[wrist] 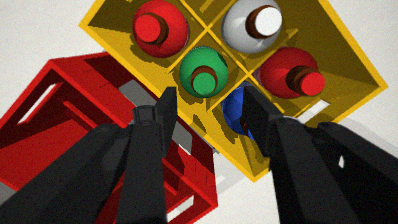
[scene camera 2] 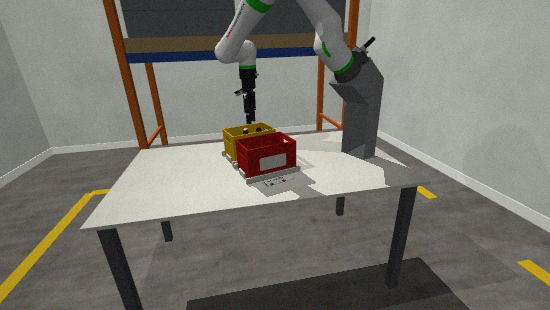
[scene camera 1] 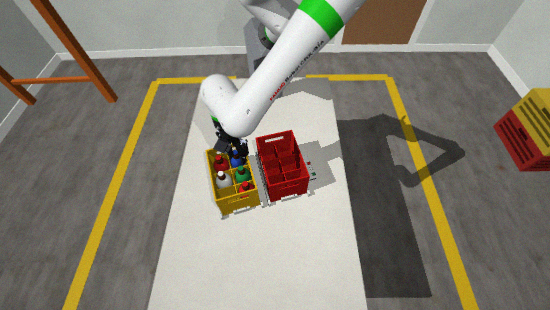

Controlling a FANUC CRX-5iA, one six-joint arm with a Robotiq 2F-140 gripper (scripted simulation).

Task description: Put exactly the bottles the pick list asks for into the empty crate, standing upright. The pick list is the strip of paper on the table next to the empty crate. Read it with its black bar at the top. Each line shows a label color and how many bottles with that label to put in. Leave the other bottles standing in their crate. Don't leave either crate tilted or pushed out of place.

yellow crate: wrist 340, 59; scene camera 2; scene camera 1
red crate: wrist; scene camera 2; scene camera 1 284, 153
same spot on red crate: (scene camera 2: 257, 155) = (wrist: 30, 165)
same spot on yellow crate: (scene camera 2: 229, 134) = (scene camera 1: 244, 192)
